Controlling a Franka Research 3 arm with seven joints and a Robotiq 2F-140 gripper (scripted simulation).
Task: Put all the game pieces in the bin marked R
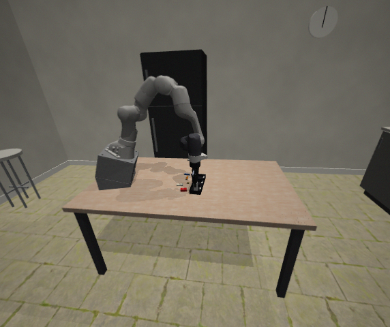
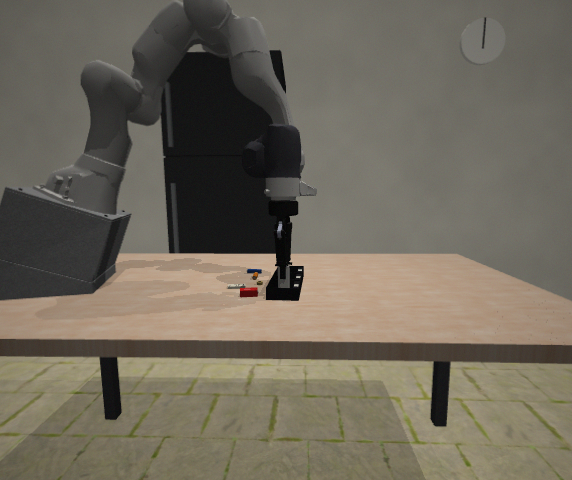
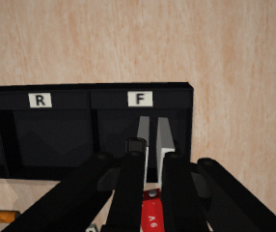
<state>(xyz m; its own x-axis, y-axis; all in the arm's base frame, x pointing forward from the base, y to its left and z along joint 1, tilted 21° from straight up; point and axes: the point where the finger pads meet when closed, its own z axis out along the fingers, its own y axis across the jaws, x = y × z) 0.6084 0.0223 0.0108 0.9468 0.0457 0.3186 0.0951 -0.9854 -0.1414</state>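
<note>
Right now the black bin row is 9 cm to the left of my hand, 3 cm below it and 2 cm behind it. From my hand the other things lie so: white domino: 16 cm behind, 5 cm to the left, 4 cm below; then red block: 8 cm behind, 4 cm below, 1 cm to the right; then brass nut: 10 cm behind, 9 cm to the left, 5 cm below.
</note>
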